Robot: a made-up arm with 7 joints. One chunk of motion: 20 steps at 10 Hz.
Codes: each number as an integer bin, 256 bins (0 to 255) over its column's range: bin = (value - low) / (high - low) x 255, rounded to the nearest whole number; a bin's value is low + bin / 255 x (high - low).
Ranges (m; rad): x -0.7..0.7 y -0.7..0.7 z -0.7..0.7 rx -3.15..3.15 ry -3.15..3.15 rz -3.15..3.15
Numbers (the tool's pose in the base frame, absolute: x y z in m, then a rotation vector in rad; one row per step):
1: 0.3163 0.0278 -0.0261 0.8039 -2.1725 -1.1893
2: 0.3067 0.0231 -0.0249 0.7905 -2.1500 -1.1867
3: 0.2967 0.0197 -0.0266 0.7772 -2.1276 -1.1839
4: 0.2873 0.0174 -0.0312 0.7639 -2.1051 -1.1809
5: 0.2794 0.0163 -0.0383 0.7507 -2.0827 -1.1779
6: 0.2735 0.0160 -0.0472 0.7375 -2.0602 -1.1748
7: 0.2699 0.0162 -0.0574 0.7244 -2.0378 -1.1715
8: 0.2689 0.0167 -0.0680 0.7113 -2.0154 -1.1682
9: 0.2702 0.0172 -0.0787 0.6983 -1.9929 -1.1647
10: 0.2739 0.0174 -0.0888 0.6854 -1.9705 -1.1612
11: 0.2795 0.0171 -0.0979 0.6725 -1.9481 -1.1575
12: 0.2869 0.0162 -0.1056 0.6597 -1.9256 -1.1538
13: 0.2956 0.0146 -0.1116 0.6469 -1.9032 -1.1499
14: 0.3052 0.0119 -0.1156 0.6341 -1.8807 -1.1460
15: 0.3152 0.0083 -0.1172 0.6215 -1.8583 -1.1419
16: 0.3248 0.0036 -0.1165 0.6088 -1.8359 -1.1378
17: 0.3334 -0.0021 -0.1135 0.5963 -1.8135 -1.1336
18: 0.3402 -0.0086 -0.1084 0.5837 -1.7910 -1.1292
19: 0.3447 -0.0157 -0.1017 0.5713 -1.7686 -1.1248
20: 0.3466 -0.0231 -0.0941 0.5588 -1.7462 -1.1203
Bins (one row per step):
1: 185 133 123 160 40 79
2: 183 132 123 159 40 79
3: 182 131 123 159 41 80
4: 180 131 122 158 42 80
5: 178 130 121 158 43 80
6: 177 130 119 157 44 80
7: 177 130 117 157 45 80
8: 176 131 115 156 46 80
9: 177 131 113 156 47 80
10: 177 131 111 155 48 80
11: 178 131 110 155 49 81
12: 180 130 108 154 50 81
13: 181 130 107 154 50 81
14: 183 130 106 153 51 81
15: 185 129 106 153 52 81
16: 187 128 106 152 53 81
17: 188 127 107 152 54 82
18: 189 126 108 151 55 82
19: 190 125 109 151 56 82
20: 191 123 110 150 57 82

